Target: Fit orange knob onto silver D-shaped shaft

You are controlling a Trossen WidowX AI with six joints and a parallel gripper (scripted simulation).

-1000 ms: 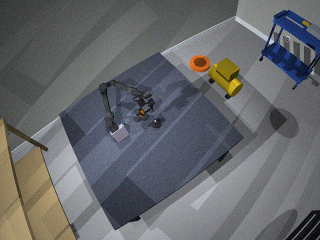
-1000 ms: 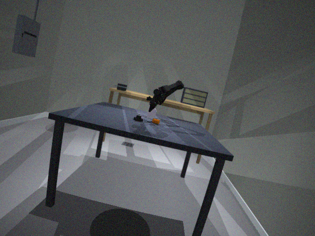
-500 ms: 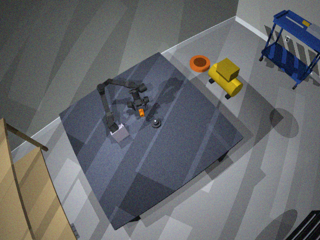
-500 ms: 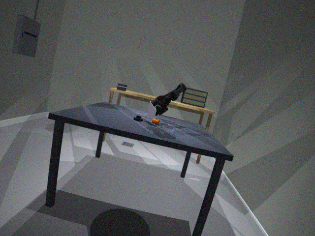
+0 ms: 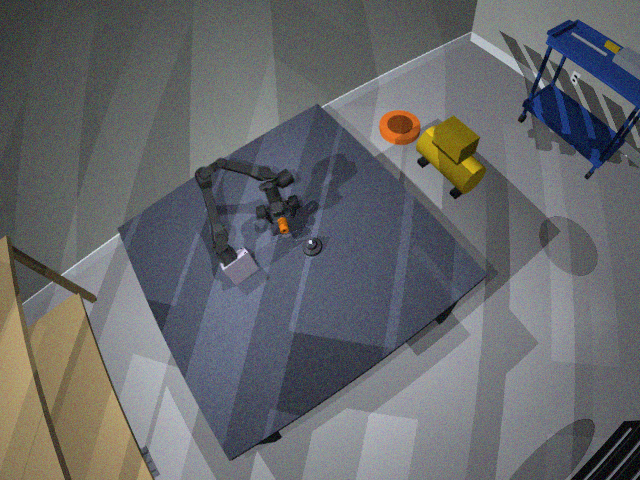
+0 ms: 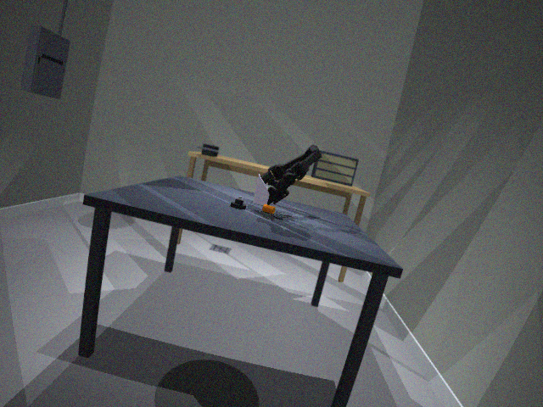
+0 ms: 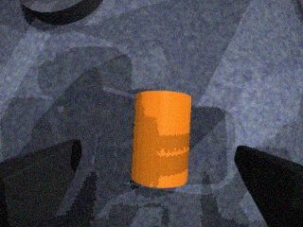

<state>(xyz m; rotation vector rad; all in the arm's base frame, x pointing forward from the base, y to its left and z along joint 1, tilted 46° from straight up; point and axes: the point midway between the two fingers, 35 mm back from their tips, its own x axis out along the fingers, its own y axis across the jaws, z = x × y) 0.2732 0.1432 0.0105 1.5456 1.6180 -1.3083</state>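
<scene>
My gripper tip is 3 cm above the orange knob and 1 cm to the right of it. Round my gripper tip: round dark pedestal: 17 cm to the right, 5 cm ahead, 2 cm below.
</scene>
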